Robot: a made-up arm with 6 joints. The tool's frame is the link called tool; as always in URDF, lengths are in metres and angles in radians.
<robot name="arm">
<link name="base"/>
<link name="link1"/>
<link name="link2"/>
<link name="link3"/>
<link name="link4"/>
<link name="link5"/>
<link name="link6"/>
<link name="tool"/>
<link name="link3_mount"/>
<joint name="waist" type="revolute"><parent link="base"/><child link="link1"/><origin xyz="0 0 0.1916"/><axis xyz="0 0 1"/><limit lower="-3.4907" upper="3.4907"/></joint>
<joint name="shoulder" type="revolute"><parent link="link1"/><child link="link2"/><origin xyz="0 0 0" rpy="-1.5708 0 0"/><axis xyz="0 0 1"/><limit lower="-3.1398" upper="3.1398"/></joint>
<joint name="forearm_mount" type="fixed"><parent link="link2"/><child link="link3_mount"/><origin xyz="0 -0.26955 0"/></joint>
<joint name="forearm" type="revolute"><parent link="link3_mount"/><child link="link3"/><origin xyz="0 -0.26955 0" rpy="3.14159 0 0"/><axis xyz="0 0 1"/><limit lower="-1.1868" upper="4.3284"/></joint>
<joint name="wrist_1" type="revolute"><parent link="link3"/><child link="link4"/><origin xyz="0 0 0" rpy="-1.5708 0 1.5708"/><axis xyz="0 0 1"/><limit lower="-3.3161" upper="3.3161"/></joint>
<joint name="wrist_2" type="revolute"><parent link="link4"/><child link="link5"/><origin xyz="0 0 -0.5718" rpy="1.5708 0 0"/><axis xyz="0 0 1"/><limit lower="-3.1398" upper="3.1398"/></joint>
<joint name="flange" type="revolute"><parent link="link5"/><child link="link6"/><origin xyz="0 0 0.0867" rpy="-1.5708 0 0"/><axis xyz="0 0 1"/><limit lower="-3.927" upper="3.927"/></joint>
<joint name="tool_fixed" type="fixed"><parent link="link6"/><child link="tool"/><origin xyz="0 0 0" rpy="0 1.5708 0"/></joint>
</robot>
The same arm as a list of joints. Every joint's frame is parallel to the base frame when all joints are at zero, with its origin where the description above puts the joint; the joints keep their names.
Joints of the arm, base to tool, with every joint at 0 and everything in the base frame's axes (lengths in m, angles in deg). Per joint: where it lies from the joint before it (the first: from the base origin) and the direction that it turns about. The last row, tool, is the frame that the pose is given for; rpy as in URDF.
waist: axis 0 0 1 xyz 0 0 0.1916
shoulder: axis 0 1 0 xyz 0 0 0
forearm: axis 0 -1 0 xyz 0 0 0.5391
wrist_1: axis -1 0 0 xyz 0 0 0
wrist_2: axis 0 -1 0 xyz 0.5718 0 0
flange: axis -1 0 0 xyz 0 -0.0867 0
tool: xyz 0 0 0 rpy 0 0 0
Joint limits (deg, base to tool): -200..200 -179.9..179.9 -68..248 -190..190 -179.9..179.9 -225..225

